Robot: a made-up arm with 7 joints.
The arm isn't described. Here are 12 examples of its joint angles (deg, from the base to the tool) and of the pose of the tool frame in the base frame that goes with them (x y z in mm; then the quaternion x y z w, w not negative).
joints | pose
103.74 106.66 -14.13 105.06 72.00 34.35 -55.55 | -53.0 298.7 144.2 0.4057 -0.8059 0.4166 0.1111
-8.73 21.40 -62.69 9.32 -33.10 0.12 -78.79 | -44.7 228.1 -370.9 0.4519 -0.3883 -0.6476 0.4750
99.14 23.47 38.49 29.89 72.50 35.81 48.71 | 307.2 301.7 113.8 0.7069 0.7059 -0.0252 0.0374
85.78 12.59 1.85 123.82 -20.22 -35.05 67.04 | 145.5 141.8 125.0 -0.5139 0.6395 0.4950 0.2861
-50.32 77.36 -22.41 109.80 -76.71 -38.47 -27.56 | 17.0 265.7 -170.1 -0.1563 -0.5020 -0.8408 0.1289
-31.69 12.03 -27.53 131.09 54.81 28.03 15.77 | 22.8 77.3 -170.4 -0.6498 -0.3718 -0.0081 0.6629
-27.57 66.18 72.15 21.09 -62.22 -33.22 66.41 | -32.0 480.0 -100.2 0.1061 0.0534 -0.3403 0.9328
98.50 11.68 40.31 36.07 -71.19 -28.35 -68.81 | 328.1 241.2 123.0 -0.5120 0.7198 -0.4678 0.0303
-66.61 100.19 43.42 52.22 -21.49 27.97 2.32 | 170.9 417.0 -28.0 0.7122 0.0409 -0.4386 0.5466
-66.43 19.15 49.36 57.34 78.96 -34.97 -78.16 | -209.1 310.0 -188.7 0.7351 -0.0482 0.6686 0.1015
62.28 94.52 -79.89 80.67 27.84 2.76 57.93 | 134.9 376.1 -39.0 -0.0056 -0.2102 -0.5142 0.8315
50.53 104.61 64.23 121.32 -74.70 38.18 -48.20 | -83.7 216.9 147.3 -0.6019 -0.0706 -0.4354 0.6657
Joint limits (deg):
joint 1: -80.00..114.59
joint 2: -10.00..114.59
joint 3: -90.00..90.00
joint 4: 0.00..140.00
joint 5: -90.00..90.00
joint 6: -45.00..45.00
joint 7: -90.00..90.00
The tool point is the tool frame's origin. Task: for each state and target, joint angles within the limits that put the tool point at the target. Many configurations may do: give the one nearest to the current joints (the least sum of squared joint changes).
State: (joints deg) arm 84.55 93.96 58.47 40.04 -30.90 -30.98 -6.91
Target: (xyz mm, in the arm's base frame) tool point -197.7 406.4 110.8
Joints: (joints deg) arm 74.11 114.00 56.64 35.81 -30.90 -30.98 -6.91
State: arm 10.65 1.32 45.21 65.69 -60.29 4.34 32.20
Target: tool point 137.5 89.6 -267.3
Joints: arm -4.72 -10.00 9.69 81.81 -60.29 4.34 32.20
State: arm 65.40 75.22 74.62 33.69 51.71 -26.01 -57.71
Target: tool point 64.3 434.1 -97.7
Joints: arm 33.35 47.08 90.00 57.24 51.71 -26.01 -57.71
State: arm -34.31 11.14 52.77 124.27 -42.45 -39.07 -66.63
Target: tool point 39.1 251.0 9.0
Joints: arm -21.68 55.84 71.68 139.88 -42.45 -39.07 -66.63
